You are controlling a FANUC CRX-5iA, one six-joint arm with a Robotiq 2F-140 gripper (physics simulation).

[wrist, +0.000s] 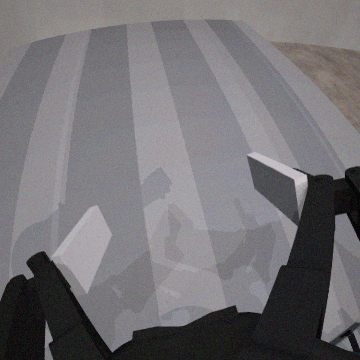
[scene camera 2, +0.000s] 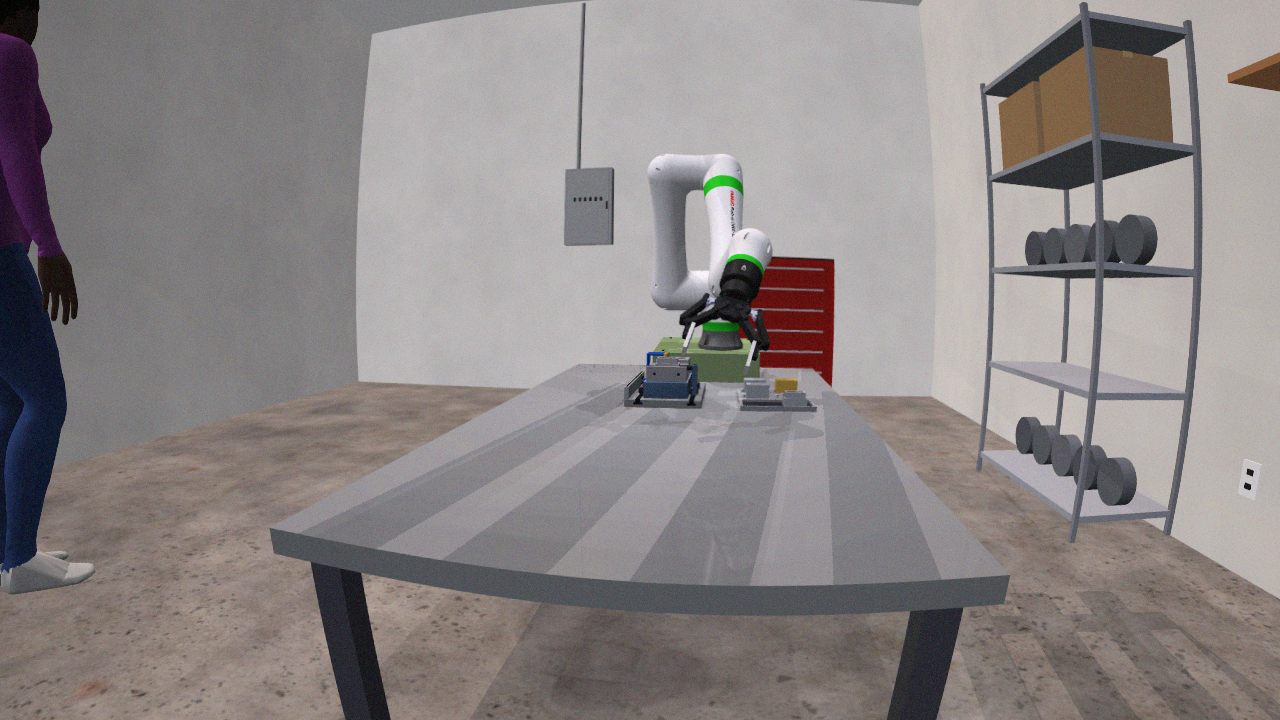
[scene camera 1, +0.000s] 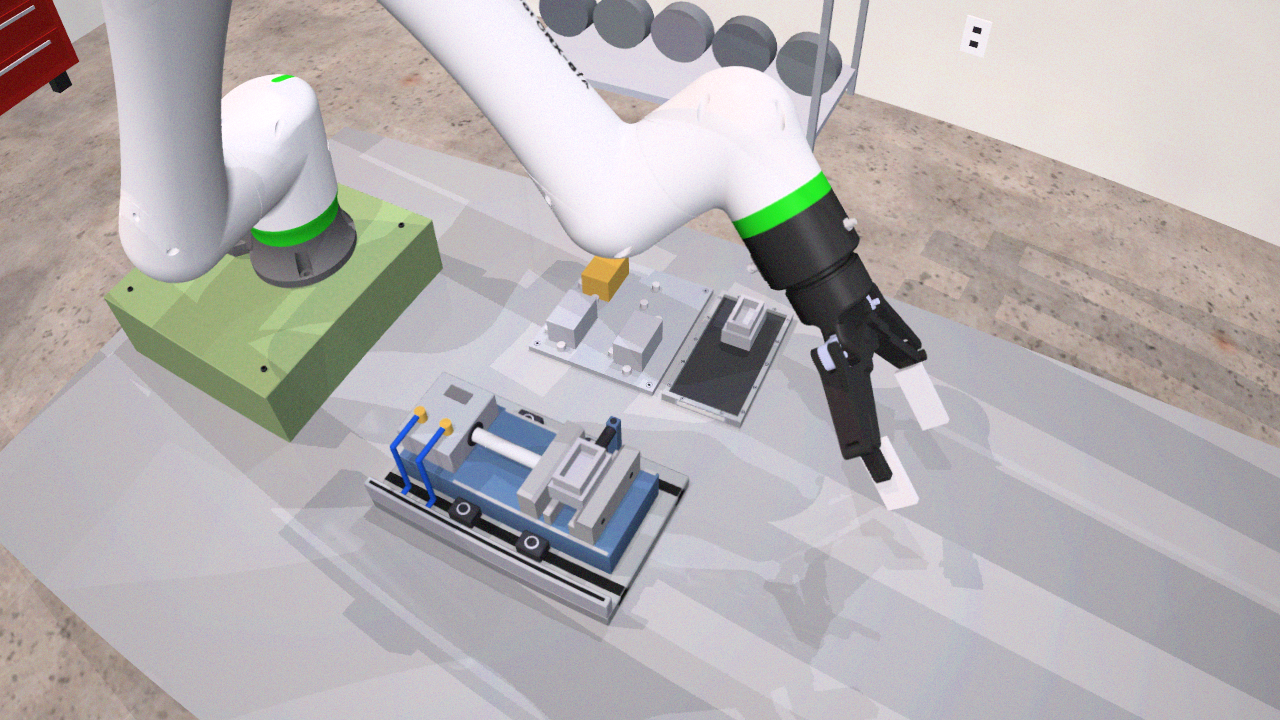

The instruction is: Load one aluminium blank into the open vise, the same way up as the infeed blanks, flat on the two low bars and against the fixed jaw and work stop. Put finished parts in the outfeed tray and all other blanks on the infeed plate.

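Pixels of known places: gripper, fingertip midpoint: (wrist: 175, 196) (scene camera 2: 715, 360) (scene camera 1: 921, 462); arm's base at its link origin: (scene camera 2: 720, 347) (scene camera 1: 304, 247).
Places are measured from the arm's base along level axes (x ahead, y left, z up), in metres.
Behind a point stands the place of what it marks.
My gripper (scene camera 1: 909, 437) {x 0.802, y -0.058, z 0.045 m} (scene camera 2: 718, 348) {x 0.802, y -0.058, z 0.045 m} (wrist: 175, 196) {x 0.802, y -0.058, z 0.045 m} is open and empty, above the table to the right of the vise and outfeed tray in scene view 1. The vise (scene camera 1: 626, 528) {x 0.548, y -0.184, z -0.039 m} (scene camera 2: 671, 390) {x 0.550, y -0.152, z -0.058 m} holds a grey part (scene camera 1: 571, 489) {x 0.494, y -0.189, z 0.009 m} with a rectangular pocket in its top, between the moving jaw and the fixed jaw (scene camera 1: 608, 505) {x 0.529, y -0.182, z -0.009 m}; whether both jaws touch it is unclear. Two solid grey blanks (scene camera 1: 565, 326) {x 0.365, y 0.048, z -0.054 m} (scene camera 1: 633, 349) {x 0.456, y 0.046, z -0.054 m} stand on the infeed plate (scene camera 1: 595, 358) {x 0.406, y 0.043, z -0.090 m}. A pocketed part (scene camera 1: 739, 336) {x 0.561, y 0.129, z -0.072 m} sits at the far end of the dark-floored outfeed tray (scene camera 1: 716, 380) {x 0.554, y 0.069, z -0.092 m}.
An orange block (scene camera 1: 604, 279) {x 0.375, y 0.140, z -0.054 m} (scene camera 2: 785, 385) {x 0.383, y 0.162, z -0.068 m} is at the back of the infeed plate, near the arm's elbow in scene view 1. Blue hoses (scene camera 1: 398, 461) {x 0.306, y -0.222, z -0.014 m} rise at the vise's left end. The arm stands on a green base (scene camera 1: 268, 340) {x 0.060, y -0.149, z -0.004 m}. A person (scene camera 2: 31, 358) stands left of the table.
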